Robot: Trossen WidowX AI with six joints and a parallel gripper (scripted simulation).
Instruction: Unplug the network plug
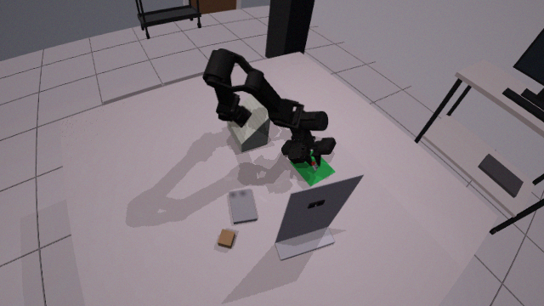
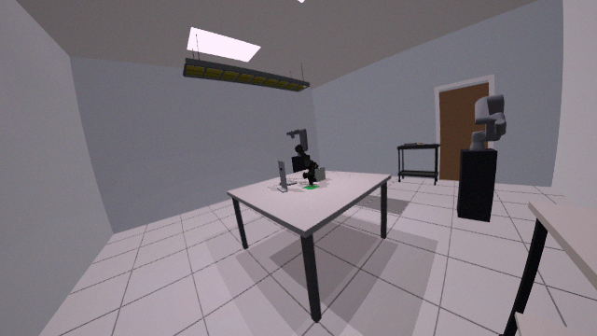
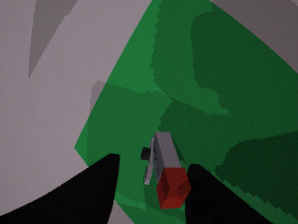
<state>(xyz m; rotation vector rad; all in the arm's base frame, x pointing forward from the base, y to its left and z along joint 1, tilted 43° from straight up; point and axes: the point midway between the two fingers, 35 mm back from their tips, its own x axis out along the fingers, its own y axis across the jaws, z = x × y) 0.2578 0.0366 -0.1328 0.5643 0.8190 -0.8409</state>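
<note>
The green marked square is 1 cm behind my gripper tip and 2 cm below it. Also, from my gripper tip: grey upright panel: 17 cm ahead, 21 cm to the right, 11 cm above; small brown block: 5 cm ahead, 39 cm to the right, 1 cm below; flat grey plate: 1 cm behind, 29 cm to the right, 1 cm below.
</note>
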